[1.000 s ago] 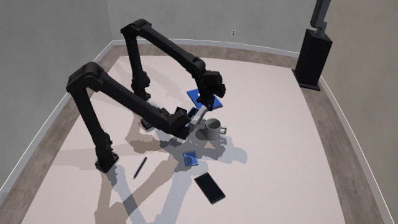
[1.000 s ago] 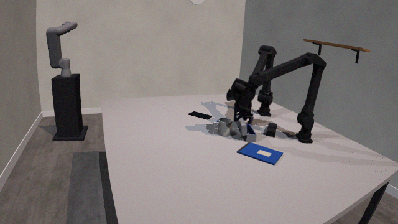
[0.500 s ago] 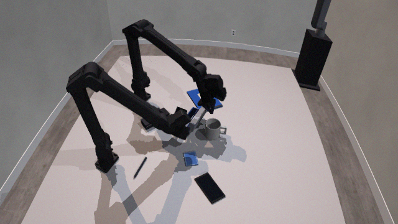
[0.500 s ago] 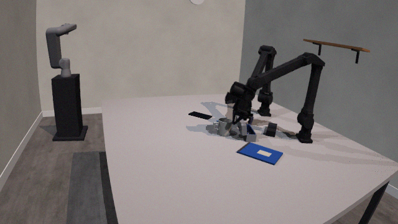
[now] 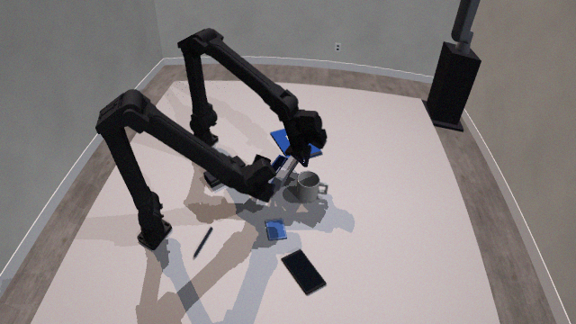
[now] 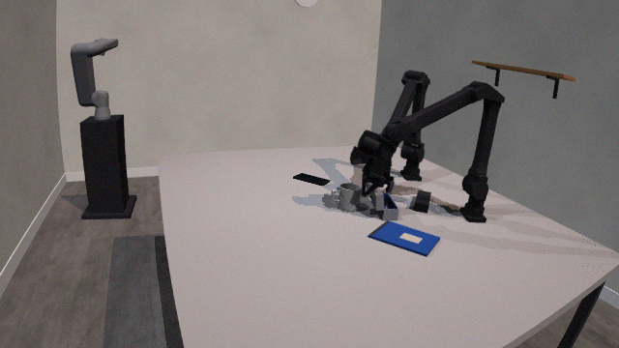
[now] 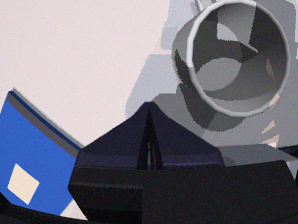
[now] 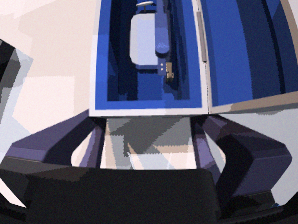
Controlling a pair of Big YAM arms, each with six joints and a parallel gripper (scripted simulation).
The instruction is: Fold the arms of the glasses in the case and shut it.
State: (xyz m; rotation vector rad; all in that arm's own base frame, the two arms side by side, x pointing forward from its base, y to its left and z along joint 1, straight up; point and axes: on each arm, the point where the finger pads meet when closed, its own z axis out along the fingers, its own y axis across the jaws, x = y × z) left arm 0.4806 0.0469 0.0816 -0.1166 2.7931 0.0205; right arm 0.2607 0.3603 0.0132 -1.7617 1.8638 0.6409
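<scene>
My left gripper is now 80 mm past the glasses case, 20 mm to the left of it and 40 mm above it. The rest, counted from my left hand: grey mug (30 mm ahead, 70 mm to the right, 40 mm below); black box (300 mm behind, 40 mm to the right, 60 mm below); small blue notepad (50 mm behind, 250 mm to the right, 80 mm below).
</scene>
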